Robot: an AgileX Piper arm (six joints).
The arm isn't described. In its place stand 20 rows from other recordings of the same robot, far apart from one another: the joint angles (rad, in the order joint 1, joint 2, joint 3, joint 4, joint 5, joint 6), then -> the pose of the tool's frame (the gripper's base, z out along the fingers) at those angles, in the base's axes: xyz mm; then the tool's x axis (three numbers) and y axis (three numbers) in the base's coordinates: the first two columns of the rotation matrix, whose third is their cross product.
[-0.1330, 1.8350, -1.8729, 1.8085, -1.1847, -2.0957] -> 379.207 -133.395 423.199 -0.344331 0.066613 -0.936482 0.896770 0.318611 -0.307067
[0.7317, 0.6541, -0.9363, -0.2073, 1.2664, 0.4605] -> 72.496 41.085 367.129 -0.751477 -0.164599 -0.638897 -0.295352 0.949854 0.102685
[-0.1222, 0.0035, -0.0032, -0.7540, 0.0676, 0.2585] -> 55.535 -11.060 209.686 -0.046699 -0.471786 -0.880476 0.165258 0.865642 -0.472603
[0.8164, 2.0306, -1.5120, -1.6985, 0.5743, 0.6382] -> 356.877 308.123 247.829 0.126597 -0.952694 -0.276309 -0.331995 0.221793 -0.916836
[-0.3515, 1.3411, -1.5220, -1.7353, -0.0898, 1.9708] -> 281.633 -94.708 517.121 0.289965 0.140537 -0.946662 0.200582 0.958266 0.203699
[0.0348, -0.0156, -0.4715, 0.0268, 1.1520, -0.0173] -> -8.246 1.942 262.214 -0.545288 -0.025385 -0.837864 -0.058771 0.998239 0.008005
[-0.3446, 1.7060, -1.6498, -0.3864, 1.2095, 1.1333] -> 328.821 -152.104 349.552 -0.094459 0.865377 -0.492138 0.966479 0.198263 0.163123
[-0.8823, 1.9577, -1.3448, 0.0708, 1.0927, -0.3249] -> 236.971 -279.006 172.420 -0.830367 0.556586 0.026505 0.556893 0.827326 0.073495
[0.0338, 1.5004, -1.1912, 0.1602, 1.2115, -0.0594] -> 280.170 23.070 284.574 -0.989284 -0.036068 -0.141481 -0.057089 0.987419 0.147462
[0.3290, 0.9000, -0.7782, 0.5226, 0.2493, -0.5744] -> 179.526 73.133 359.021 -0.206944 -0.139052 -0.968421 -0.447961 0.893460 -0.032563
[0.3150, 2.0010, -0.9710, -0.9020, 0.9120, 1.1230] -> 316.624 43.795 102.281 -0.970553 0.052862 -0.235017 0.182739 0.797240 -0.575339
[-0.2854, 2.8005, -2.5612, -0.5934, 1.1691, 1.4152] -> 519.253 -201.163 90.789 -0.001848 0.818789 -0.574092 0.993364 0.067523 0.093106
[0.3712, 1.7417, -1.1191, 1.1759, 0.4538, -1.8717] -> 336.546 170.512 230.772 -0.043797 -0.675182 -0.736350 -0.868695 0.389756 -0.305712
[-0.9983, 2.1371, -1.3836, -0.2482, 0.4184, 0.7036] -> 229.656 -373.100 123.329 -0.028023 0.885187 -0.464390 0.984460 0.105009 0.140755
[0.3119, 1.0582, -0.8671, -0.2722, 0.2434, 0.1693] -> 223.073 65.729 353.736 -0.291175 -0.193600 -0.936876 -0.277006 0.954420 -0.111134
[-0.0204, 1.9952, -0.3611, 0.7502, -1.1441, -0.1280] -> 239.730 -61.383 78.091 -0.361750 0.193895 -0.911889 0.655556 0.748370 -0.100936
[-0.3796, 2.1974, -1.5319, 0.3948, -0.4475, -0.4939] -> 465.705 -202.099 196.052 -0.217248 -0.055753 -0.974523 0.493274 0.855239 -0.158893
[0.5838, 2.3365, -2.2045, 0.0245, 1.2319, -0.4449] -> 417.212 278.135 223.485 -0.488109 -0.829283 -0.272102 -0.842166 0.529364 -0.102621
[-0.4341, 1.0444, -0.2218, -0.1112, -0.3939, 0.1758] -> 162.939 -71.266 204.017 -0.276877 0.208735 -0.937960 0.405122 0.910484 0.083033
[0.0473, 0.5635, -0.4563, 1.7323, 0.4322, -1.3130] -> 113.856 43.053 327.932 -0.143124 0.377638 -0.914825 -0.435685 0.805917 0.400843
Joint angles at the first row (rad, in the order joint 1, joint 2, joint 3, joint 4, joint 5, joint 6):
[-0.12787 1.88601 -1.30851 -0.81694 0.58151 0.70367]
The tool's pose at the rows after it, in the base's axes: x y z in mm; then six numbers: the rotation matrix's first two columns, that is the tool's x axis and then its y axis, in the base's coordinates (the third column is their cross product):
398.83 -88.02 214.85 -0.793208 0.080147 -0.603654 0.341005 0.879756 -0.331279
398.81 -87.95 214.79 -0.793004 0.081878 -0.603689 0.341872 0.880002 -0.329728
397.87 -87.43 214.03 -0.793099 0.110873 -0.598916 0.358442 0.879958 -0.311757
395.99 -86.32 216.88 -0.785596 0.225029 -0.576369 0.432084 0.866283 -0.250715
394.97 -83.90 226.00 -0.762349 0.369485 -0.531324 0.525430 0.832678 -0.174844
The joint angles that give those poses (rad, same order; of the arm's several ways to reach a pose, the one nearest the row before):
[-0.12787 1.88600 -1.30851 -0.81693 0.58152 0.70366]
[-0.12787 1.88601 -1.30853 -0.81500 0.58153 0.70365]
[-0.12787 1.88601 -1.30989 -0.78693 0.59229 0.70369]
[-0.12788 1.88601 -1.33779 -0.68135 0.65942 0.70367]
[-0.12788 1.88601 -1.39594 -0.54522 0.76971 0.70366]

